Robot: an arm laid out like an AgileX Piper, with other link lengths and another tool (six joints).
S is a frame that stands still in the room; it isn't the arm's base.
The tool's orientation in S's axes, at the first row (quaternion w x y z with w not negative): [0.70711, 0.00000, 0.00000, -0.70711]
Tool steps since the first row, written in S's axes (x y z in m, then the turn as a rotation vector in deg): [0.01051, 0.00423, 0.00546, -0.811, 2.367, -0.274]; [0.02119, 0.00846, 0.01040, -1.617, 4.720, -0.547]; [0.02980, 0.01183, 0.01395, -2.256, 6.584, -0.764]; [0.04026, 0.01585, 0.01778, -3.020, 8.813, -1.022]
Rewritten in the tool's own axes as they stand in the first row. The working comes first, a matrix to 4 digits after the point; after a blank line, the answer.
The tool's axes in the first row as the columns of a matrix, in S's axes (used below as rounded here):
[0.0000, 1.0000, 0.0000]
[-1.0000, 0.0000, 0.0000]
[0.0000, 0.0000, 1.0000]

[-0.00423, 0.01051, 0.00546, -2.367, -0.811, -0.274]; [-0.00846, 0.02119, 0.01040, -4.720, -1.617, -0.547]; [-0.01183, 0.02980, 0.01395, -6.584, -2.256, -0.764]; [-0.01585, 0.04026, 0.01778, -8.813, -3.020, -1.022]
